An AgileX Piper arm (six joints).
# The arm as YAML. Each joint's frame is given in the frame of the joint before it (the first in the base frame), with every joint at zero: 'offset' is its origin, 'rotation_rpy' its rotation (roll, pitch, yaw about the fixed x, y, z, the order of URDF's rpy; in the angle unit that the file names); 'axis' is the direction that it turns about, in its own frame. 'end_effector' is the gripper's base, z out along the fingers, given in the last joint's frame.
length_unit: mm
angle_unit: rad
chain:
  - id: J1
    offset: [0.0, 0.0, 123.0]
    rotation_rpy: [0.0, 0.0, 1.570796]
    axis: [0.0, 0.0, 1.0]
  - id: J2
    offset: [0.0, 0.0, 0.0]
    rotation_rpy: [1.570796, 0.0, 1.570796]
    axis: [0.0, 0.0, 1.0]
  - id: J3
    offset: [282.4, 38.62, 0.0]
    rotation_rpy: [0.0, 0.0, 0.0]
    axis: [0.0, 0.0, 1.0]
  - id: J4
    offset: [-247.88, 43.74, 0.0]
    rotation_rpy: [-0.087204, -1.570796, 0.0]
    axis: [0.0, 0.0, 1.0]
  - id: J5
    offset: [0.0, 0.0, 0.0]
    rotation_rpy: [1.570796, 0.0, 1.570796]
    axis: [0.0, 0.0, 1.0]
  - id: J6
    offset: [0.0, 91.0, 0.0]
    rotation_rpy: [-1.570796, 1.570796, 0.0]
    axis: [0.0, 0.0, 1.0]
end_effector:
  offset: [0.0, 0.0, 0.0]
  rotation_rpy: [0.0, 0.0, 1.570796]
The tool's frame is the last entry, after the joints.
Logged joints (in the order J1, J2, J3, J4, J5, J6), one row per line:
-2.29, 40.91, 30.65, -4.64, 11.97, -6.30
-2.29, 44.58, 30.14, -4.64, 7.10, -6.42
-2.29, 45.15, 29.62, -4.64, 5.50, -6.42
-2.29, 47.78, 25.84, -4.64, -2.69, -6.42
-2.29, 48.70, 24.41, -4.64, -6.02, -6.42
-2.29, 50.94, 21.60, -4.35, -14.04, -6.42
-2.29, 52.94, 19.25, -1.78, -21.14, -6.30
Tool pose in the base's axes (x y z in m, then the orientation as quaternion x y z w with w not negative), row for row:
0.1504, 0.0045, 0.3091, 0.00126, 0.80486, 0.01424, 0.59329
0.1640, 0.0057, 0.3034, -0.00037, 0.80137, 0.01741, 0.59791
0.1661, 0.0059, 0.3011, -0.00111, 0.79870, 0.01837, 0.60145
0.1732, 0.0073, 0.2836, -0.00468, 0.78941, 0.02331, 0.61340
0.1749, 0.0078, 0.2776, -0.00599, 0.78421, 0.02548, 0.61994
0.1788, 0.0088, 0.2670, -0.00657, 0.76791, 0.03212, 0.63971
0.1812, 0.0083, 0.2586, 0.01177, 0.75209, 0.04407, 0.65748
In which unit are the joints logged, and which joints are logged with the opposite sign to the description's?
The joints are logged in degrees. Opposite sign: J1, J3, J6.
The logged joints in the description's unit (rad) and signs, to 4 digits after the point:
0.0400, 0.7140, -0.5349, -0.0810, 0.2089, 0.1100
0.0400, 0.7781, -0.5260, -0.0810, 0.1239, 0.1121
0.0400, 0.7880, -0.5170, -0.0810, 0.0960, 0.1121
0.0400, 0.8339, -0.4510, -0.0810, -0.0469, 0.1121
0.0400, 0.8500, -0.4260, -0.0810, -0.1051, 0.1121
0.0400, 0.8891, -0.3770, -0.0759, -0.2450, 0.1121
0.0400, 0.9240, -0.3360, -0.0311, -0.3690, 0.1100

